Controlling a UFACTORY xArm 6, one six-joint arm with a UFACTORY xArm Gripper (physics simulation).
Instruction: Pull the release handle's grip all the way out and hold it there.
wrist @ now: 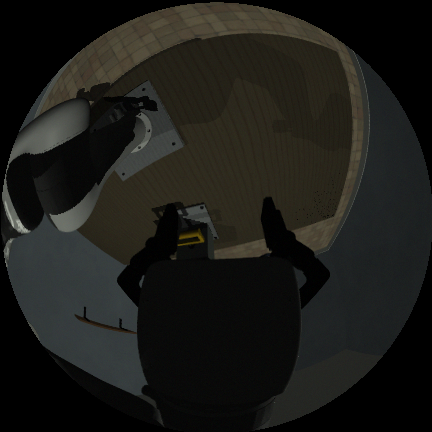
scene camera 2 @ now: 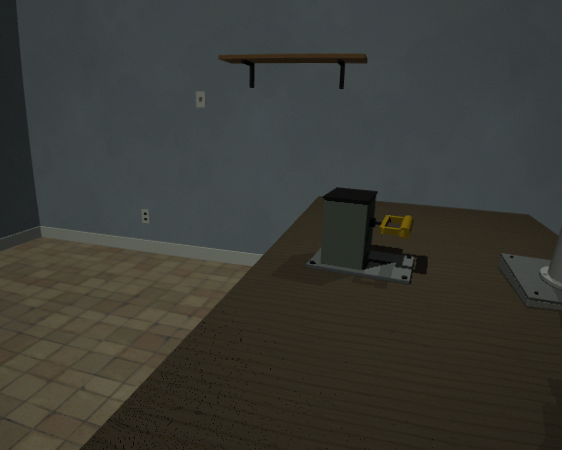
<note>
The pictures show: my gripper and a grey base plate.
</note>
